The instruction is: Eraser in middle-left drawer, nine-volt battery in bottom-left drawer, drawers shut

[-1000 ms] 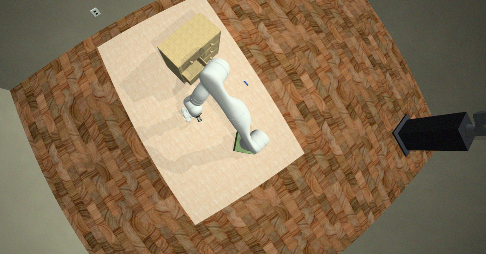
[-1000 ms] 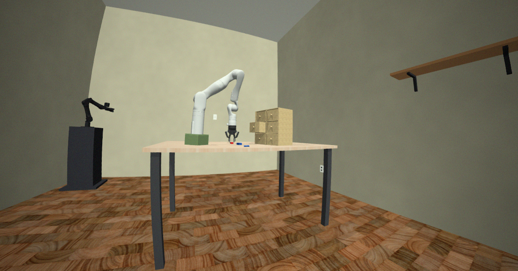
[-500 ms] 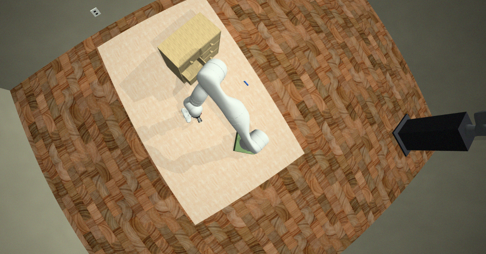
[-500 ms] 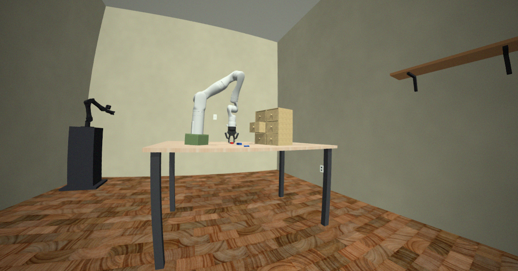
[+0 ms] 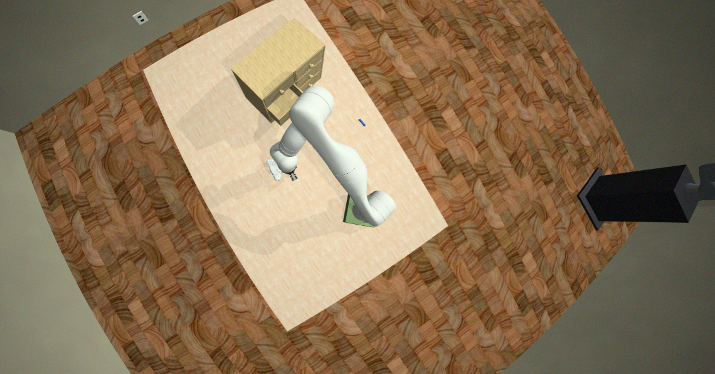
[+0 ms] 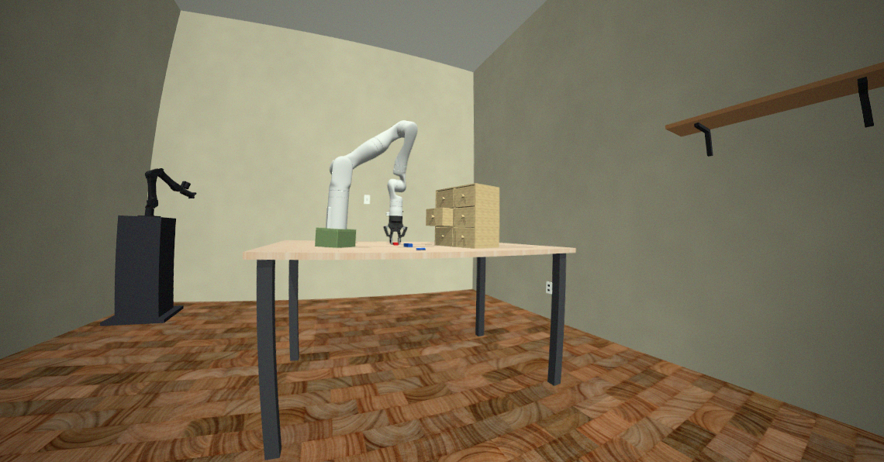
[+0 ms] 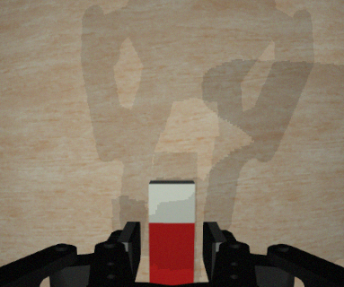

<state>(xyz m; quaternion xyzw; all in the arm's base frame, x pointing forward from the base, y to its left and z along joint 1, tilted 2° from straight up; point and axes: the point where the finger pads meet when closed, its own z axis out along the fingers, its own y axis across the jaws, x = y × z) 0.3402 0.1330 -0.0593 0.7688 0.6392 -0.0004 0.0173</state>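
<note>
Now: the blue nine-volt battery 170 mm to the right of my hand and 10 mm below it. From my hand the other things lie so: red eraser 10 mm to the left, 10 mm below; then thin blue stick 30 mm behind, 400 mm to the right, 10 mm below.
</note>
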